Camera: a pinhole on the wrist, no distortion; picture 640 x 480 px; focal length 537.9 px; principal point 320.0 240.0 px. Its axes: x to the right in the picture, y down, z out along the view. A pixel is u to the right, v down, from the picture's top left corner.
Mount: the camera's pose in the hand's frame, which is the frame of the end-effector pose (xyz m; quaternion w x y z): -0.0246 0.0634 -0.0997 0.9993 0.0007 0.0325 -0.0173
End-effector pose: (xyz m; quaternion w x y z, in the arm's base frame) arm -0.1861 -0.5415 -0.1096 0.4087 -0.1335 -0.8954 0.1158
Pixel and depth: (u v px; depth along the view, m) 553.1 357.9 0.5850
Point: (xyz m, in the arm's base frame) -0.6872 -0.3271 -0.2761
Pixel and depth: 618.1 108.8 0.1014
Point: -0.2026 -0.4947 -0.0937
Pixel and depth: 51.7 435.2 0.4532
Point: -0.2969 -0.4295 -0.5692
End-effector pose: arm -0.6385 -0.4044 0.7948 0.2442 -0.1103 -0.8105 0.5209
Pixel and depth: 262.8 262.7 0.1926
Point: -0.6642 -0.4615 0.6896
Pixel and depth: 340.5 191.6 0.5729
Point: -0.9075 -0.7581 0.6362
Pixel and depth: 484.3 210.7 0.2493
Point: -0.7731 -0.4691 0.7231
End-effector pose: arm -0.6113 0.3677 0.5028 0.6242 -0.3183 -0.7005 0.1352
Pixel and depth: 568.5 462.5 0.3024
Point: -0.7485 0.6322 0.4693
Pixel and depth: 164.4 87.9 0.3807
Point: -0.8967 0.3263 0.3847
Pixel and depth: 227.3 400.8 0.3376
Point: -0.7959 0.5085 0.3162
